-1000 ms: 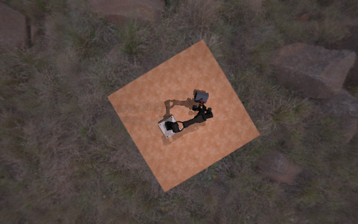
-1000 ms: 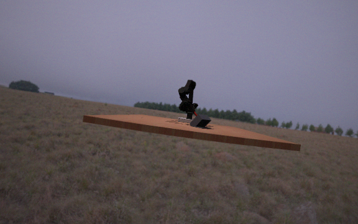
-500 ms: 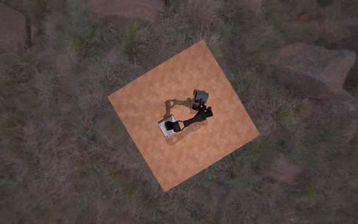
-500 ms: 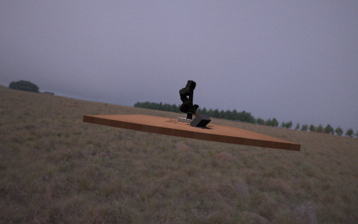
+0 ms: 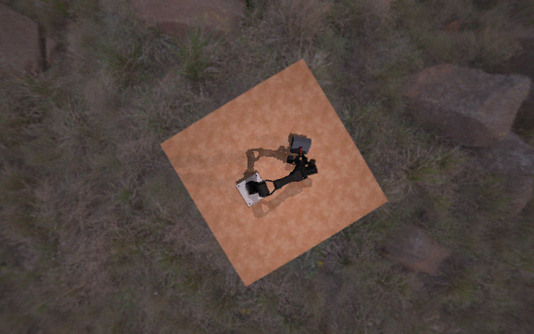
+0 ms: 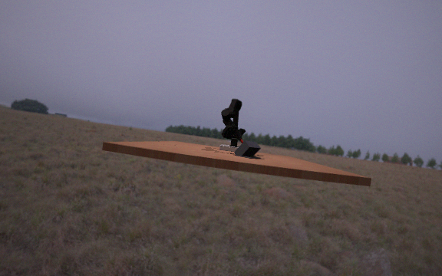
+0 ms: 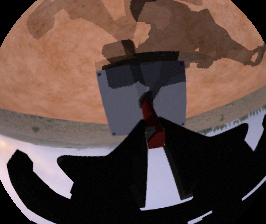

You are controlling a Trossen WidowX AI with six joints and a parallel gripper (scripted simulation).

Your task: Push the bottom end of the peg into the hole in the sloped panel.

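Right now my gripper tip is 60 mm above the grey sloped panel, 50 mm short of it and 40 mm to the right of it. From my gripper tip the other things lie so: dark red peg: right at my gripper tip.
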